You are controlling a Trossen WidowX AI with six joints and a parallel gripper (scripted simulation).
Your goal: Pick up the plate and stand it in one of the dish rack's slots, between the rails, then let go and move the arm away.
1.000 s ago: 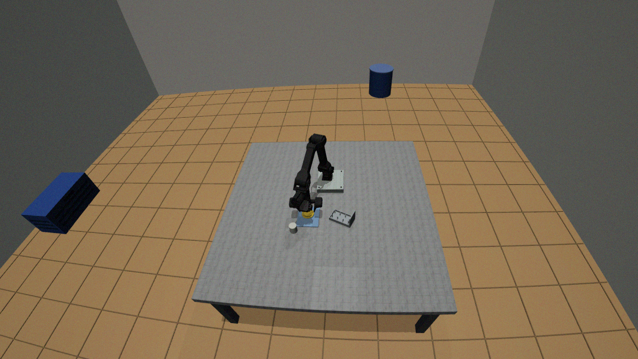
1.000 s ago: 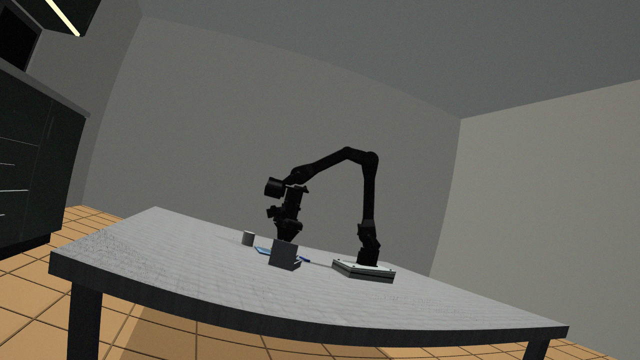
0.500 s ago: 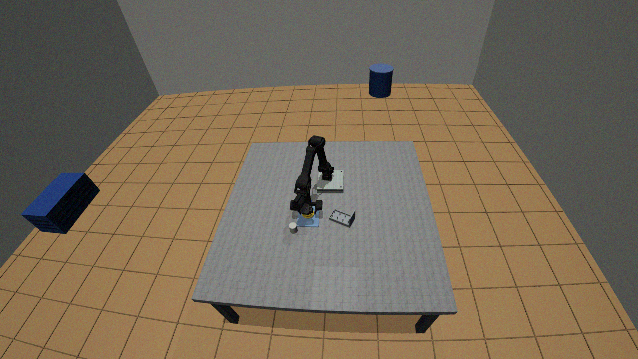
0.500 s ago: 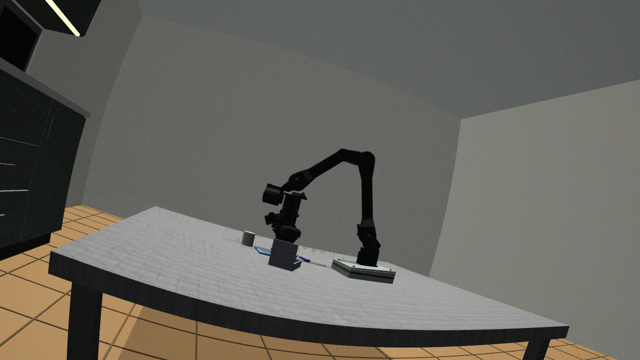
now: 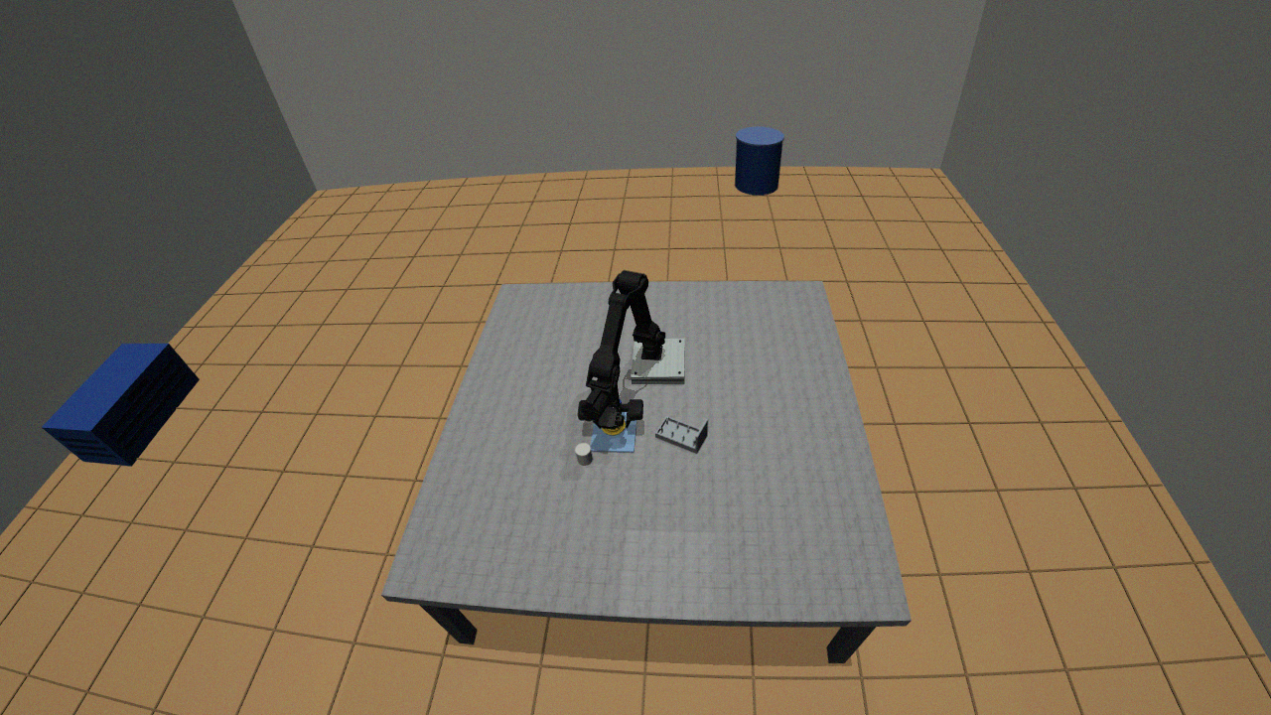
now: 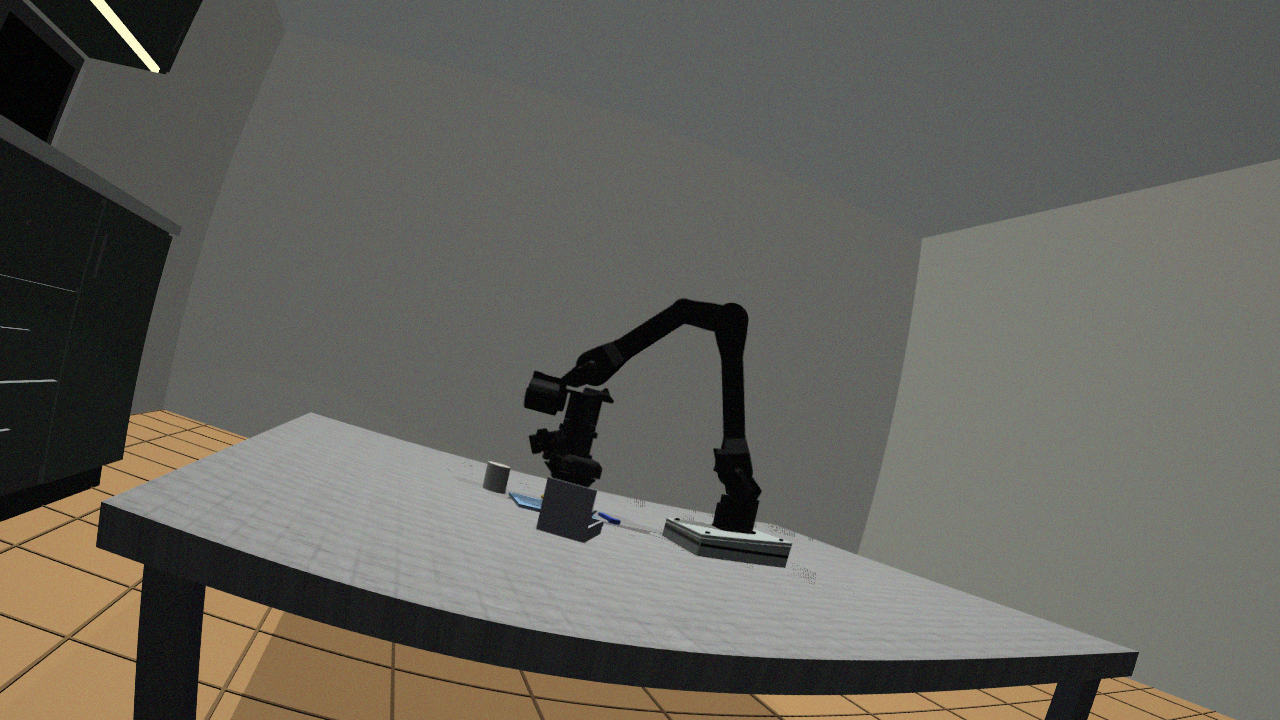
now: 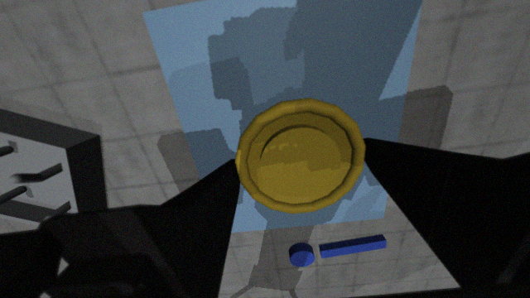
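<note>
Right now my gripper tip is 1 cm short of the light blue mat. Also, from my gripper tip: blue spoon 10 cm behind, 3 cm to the right; white cup 12 cm ahead, 6 cm to the right, 2 cm above; yellow plate 1 cm above.
</note>
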